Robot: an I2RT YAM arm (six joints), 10 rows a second.
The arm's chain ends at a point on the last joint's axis. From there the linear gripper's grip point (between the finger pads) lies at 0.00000 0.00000 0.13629 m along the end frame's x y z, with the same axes.
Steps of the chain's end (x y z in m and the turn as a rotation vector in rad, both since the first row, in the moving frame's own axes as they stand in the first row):
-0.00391, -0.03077, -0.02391, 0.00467, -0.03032, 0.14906
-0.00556, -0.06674, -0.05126, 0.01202, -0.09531, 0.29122
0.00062, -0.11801, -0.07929, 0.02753, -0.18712, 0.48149
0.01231, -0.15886, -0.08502, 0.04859, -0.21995, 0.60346
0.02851, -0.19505, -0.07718, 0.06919, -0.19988, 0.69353
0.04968, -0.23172, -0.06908, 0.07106, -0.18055, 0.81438
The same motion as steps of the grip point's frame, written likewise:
-0.00798, -0.03171, -0.02397, 0.00467, -0.03032, 0.14906
-0.01811, -0.07023, -0.05188, 0.01202, -0.09531, 0.29122
-0.02288, -0.12760, -0.08167, 0.02753, -0.18712, 0.48149
-0.01371, -0.17377, -0.08836, 0.04859, -0.21995, 0.60346
0.00672, -0.21271, -0.08010, 0.06919, -0.19988, 0.69353
0.03157, -0.24976, -0.07150, 0.07106, -0.18055, 0.81438

